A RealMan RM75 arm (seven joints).
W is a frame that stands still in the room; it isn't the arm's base.
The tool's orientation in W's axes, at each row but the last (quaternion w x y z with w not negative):
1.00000, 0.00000, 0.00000, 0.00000
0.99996, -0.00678, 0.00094, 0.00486
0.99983, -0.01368, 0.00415, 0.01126
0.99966, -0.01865, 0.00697, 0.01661
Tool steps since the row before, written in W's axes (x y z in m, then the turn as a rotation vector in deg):
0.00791, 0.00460, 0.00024, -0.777, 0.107, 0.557
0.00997, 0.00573, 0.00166, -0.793, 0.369, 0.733
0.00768, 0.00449, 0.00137, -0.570, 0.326, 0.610
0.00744, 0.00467, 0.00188, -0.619, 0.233, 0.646
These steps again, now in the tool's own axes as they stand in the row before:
0.00791, 0.00460, 0.00024, -0.777, 0.107, 0.557
0.01002, 0.00561, 0.00176, -0.791, 0.367, 0.736
0.00777, 0.00428, 0.00155, -0.568, 0.322, 0.614
0.00756, 0.00435, 0.00215, -0.620, 0.229, 0.646

